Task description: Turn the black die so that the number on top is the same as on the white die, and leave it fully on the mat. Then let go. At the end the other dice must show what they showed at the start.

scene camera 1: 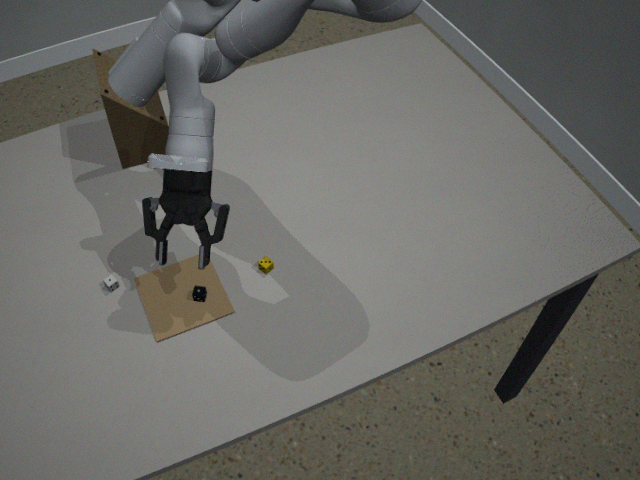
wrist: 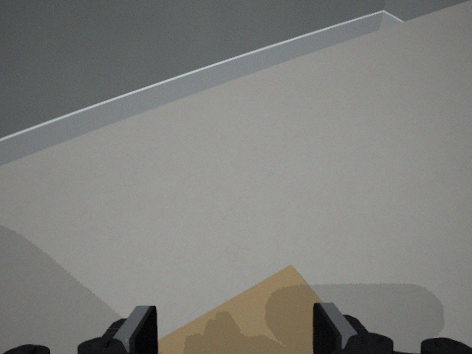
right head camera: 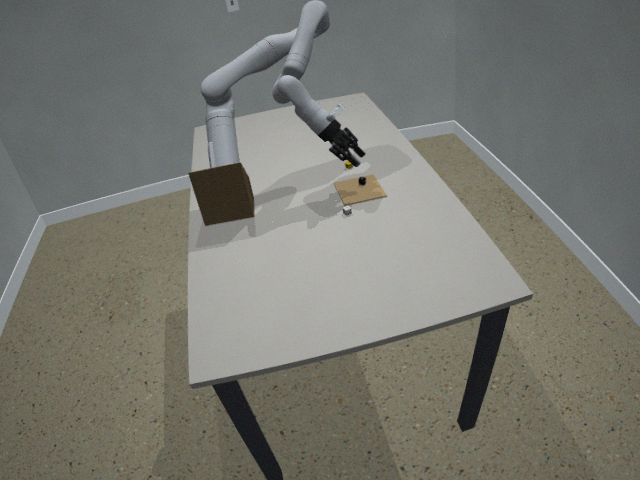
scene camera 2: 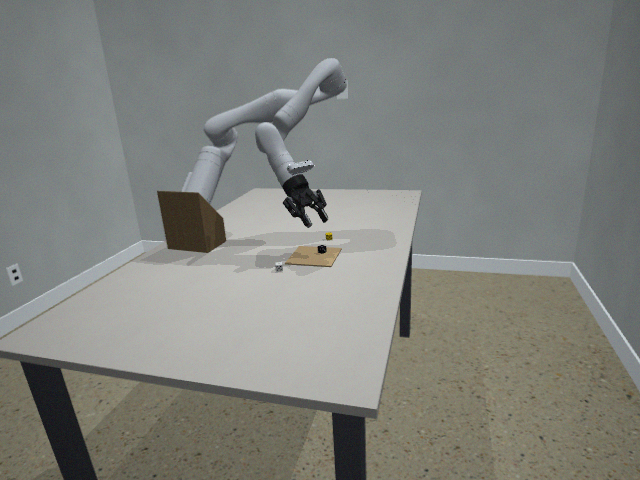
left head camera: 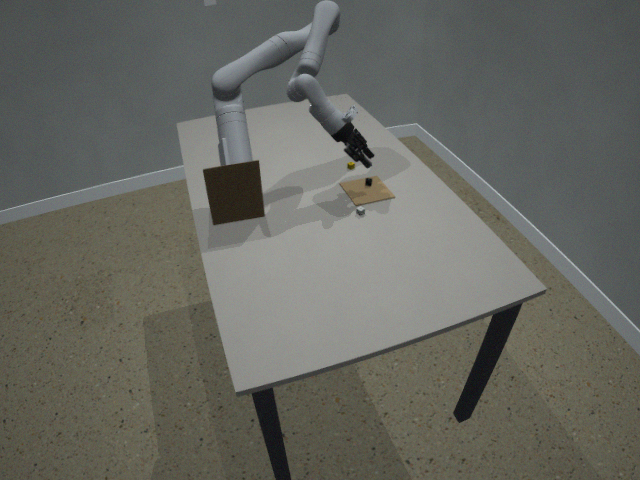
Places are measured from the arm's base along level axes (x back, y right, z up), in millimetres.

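Pixels of known places: gripper, fingertip midpoint: point(scene camera 1: 182, 266) point(wrist: 235, 330) point(right head camera: 361, 160) point(scene camera 2: 318, 223) point(left head camera: 371, 161); arm's base, origin of the base link: point(scene camera 1: 127, 90) point(right head camera: 226, 172) point(scene camera 2: 195, 203) point(left head camera: 238, 170).
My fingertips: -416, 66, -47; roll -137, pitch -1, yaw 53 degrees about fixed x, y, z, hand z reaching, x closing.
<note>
Ahead of a thing's pixels: the offset from my fingertips to its top centre, as dx, dy, dz. Level surfaces: height alone.
The black die @(-4, -16, -77) point(left head camera: 368, 181) point(right head camera: 362, 180) point(scene camera 1: 199, 293) point(scene camera 2: 322, 249) sits on the brown mat @(+17, +9, -97) point(left head camera: 361, 198) point(right head camera: 356, 198) point(scene camera 1: 162, 324) point(scene camera 2: 305, 260) point(wrist: 287, 280); its top number is too small to read surely. The white die @(+99, +111, -81) point(left head camera: 360, 210) point(right head camera: 347, 210) point(scene camera 1: 111, 282) point(scene camera 2: 279, 267) lies on the table beside the mat; its top seems to show one pip in scene camera 1. The yellow die @(-6, -144, -81) point(left head camera: 351, 165) point(right head camera: 348, 164) point(scene camera 1: 265, 264) point(scene camera 2: 328, 236) lies off the mat's other side. My gripper point(left head camera: 370, 160) point(right head camera: 358, 158) point(scene camera 1: 183, 258) point(scene camera 2: 317, 224) point(wrist: 235, 330) is open and empty, tilted above the mat, apart from the black die.
A brown wedge-shaped block point(left head camera: 235, 193) point(right head camera: 223, 195) point(scene camera 1: 133, 131) point(scene camera 2: 183, 221) stands at the arm's base on the pale table @(dz -101) point(left head camera: 330, 289) point(right head camera: 320, 289) point(scene camera 1: 413, 206) point(scene camera 2: 222, 315). The arm's shadow falls across the mat and the table around it.
</note>
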